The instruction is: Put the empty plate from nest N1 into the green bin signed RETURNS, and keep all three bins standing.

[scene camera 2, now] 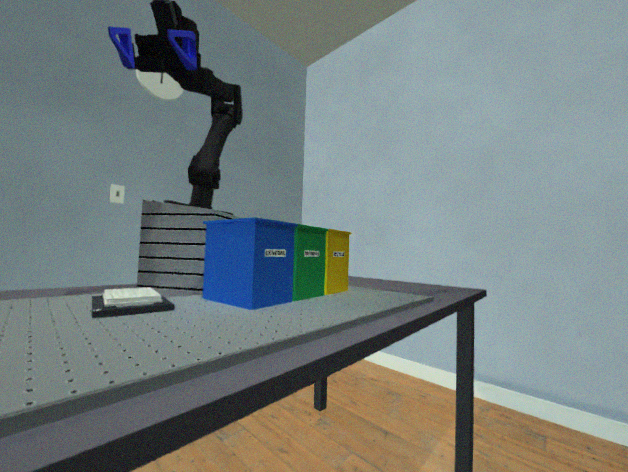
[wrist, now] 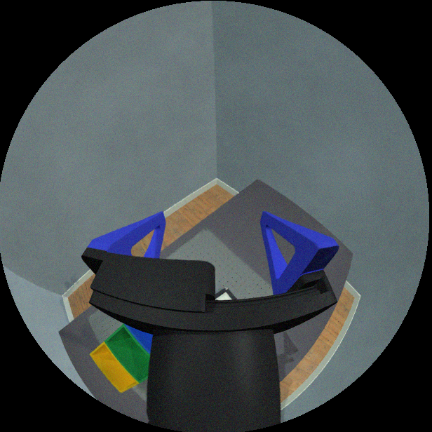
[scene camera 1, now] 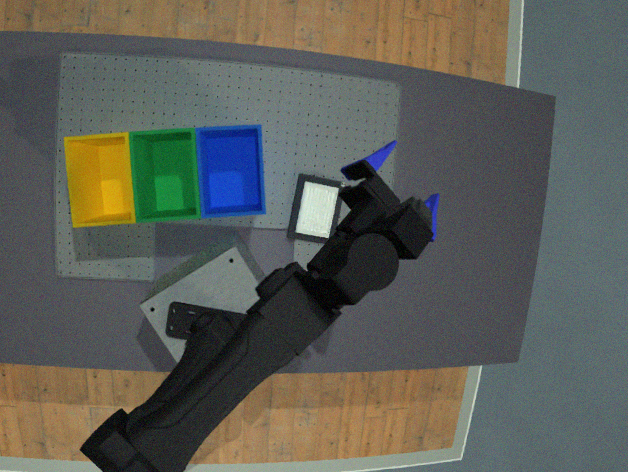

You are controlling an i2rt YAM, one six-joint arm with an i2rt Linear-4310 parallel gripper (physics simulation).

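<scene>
A white plate lies flat in a dark nest, right of the bins in scene camera 1. A corner of the plate shows past the gripper body in the wrist view. The green bin stands upright between the other two; its label is too blurred to read. My gripper is open, with no object between its blue fingers. It is high above the table, to the right of the nest in scene camera 1. The arm partly hides the nest's right side.
The blue bin and the yellow bin stand upright on either side of the green one. All stand on a perforated board. The arm's grey pedestal is close to them.
</scene>
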